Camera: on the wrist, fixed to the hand. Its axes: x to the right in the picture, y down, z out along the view.
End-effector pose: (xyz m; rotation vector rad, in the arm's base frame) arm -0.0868 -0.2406 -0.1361 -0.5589 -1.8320 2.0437
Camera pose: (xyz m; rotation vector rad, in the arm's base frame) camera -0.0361 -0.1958 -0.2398 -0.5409 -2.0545 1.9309
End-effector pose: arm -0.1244 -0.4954 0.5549 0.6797 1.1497 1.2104
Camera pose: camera -0.2273 -0.4946 0.6237 0.5784 0.9852 1.2586
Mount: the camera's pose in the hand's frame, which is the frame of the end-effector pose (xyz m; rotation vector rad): -0.0149 0.0985 -0.0735 -0.1711 -0.0601 -0.0064
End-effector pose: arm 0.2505 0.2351 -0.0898 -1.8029 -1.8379 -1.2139
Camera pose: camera 0.3191 0.1580 -0.0214 -1.9443 -1.8220 -1.3710
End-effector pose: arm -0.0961 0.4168 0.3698 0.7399 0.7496 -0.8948
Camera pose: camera -0.0349 0.5244 0.3668 0.5576 0.7652 -0.8436
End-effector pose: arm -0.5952 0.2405 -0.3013 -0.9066 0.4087 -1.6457
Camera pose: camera -0.5832 0.2120 -0.4212 -1.0829 0.5114 -1.6028
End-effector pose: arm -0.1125 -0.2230 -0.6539 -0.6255 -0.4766 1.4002
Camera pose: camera -0.1407 -0.2412 -0.7731 -0.7206 -0.6507 1.3844
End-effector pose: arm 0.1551 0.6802 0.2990 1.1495 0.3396 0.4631
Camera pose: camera 0.0893 0.7633 0.3630 0.9935 0.2465 0.4425
